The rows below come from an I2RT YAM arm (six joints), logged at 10 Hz.
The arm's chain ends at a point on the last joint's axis. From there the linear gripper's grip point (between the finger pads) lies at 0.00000 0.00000 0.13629 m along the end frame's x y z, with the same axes.
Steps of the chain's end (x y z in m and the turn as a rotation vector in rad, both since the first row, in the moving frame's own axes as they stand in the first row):
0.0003, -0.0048, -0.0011, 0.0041, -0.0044, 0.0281
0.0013, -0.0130, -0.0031, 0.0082, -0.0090, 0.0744
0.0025, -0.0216, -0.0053, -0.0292, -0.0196, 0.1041
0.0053, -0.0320, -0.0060, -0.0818, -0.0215, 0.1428
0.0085, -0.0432, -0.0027, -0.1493, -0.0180, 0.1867
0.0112, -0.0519, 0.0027, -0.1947, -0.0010, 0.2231
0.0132, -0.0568, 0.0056, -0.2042, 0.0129, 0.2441
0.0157, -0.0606, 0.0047, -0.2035, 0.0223, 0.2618
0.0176, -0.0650, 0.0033, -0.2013, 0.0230, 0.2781
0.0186, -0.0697, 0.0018, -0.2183, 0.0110, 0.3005
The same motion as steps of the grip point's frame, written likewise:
-0.0003, -0.0054, -0.0011, 0.0041, -0.0044, 0.0281
0.0001, -0.0142, -0.0031, 0.0082, -0.0090, 0.0744
-0.0004, -0.0178, -0.0054, -0.0292, -0.0196, 0.1041
0.0016, -0.0211, -0.0065, -0.0818, -0.0215, 0.1428
0.0042, -0.0233, -0.0042, -0.1493, -0.0180, 0.1867
0.0081, -0.0258, 0.0001, -0.1947, -0.0010, 0.2231
0.0116, -0.0292, 0.0028, -0.2042, 0.0129, 0.2441
0.0151, -0.0330, 0.0019, -0.2035, 0.0223, 0.2618
0.0169, -0.0377, 0.0005, -0.2013, 0.0230, 0.2781
0.0156, -0.0404, -0.0014, -0.2183, 0.0110, 0.3005

